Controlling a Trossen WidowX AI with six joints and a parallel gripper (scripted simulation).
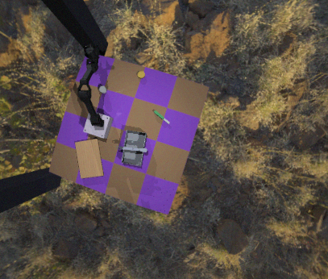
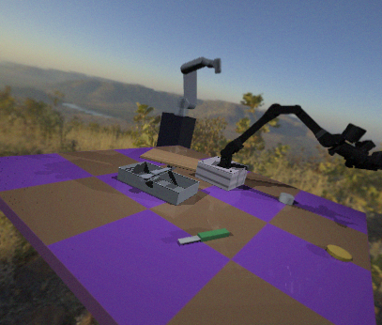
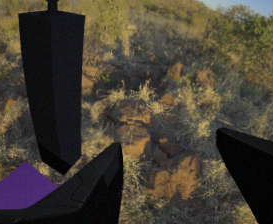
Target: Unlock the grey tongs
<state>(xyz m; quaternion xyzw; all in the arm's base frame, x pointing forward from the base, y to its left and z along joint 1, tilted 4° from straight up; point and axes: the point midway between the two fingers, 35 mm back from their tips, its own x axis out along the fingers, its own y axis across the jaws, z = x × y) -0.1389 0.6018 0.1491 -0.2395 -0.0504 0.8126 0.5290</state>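
My gripper tip is 48 cm short of the roasting tin, 78 cm to the left of it and 24 cm above it. The rest, counted from my gripper tip: yellow disc 37 cm ahead, 8 cm to the right, 26 cm below; then white puck 5 cm ahead, 31 cm to the right, 25 cm below; then wooden board 6 cm ahead, 99 cm to the right, 26 cm below.
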